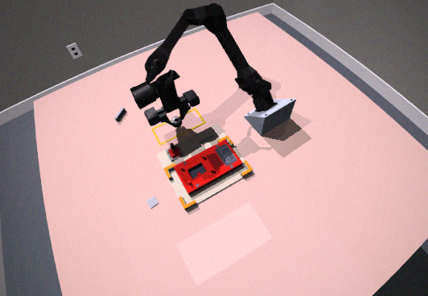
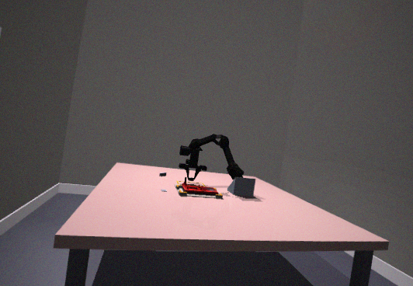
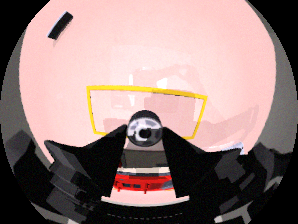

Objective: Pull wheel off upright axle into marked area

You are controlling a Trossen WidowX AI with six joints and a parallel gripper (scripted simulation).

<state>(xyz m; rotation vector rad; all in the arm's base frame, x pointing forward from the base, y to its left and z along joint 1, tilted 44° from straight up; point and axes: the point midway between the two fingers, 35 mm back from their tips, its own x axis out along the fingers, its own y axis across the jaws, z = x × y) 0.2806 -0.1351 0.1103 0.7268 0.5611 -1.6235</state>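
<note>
Now: the black wheel right at my gripper tip. From my gripper tip the other things lie so: dark bar: 200 mm to the right, 150 mm ahead, 20 mm below; dark axle: 90 mm to the left, 70 mm ahead; grey plate: 230 mm ahead, 190 mm to the left, 30 mm below.
</note>
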